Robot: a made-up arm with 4 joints.
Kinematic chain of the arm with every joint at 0, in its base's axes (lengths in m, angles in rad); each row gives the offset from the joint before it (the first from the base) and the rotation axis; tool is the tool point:
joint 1: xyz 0 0 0.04 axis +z
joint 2: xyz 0 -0.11 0.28 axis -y
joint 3: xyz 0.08 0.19 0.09 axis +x
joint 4: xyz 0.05 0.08 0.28 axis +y
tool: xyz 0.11 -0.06 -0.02
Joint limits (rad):
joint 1: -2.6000..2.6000
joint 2: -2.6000..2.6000
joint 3: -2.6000..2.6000
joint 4: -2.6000..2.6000
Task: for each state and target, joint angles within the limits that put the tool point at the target. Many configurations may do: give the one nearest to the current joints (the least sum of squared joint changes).
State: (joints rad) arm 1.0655 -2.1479 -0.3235 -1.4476
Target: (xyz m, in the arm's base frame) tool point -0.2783 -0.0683 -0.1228
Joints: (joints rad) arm 1.9356 -2.6000 -0.5320 -1.0984
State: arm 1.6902 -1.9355 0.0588 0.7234
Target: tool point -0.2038 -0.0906 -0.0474
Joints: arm 2.0055 -2.4405 -0.5541 0.1912
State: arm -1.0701 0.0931 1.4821 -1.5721
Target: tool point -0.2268 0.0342 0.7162
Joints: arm -0.8668 0.7725 0.6845 -1.5458
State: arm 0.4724 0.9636 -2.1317 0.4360
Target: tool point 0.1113 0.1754 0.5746
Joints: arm -0.1336 1.7436 -2.6000 0.1476
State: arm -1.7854 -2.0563 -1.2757 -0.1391
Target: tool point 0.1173 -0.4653 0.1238
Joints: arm -2.1460 -1.5087 -0.8246 -0.8716
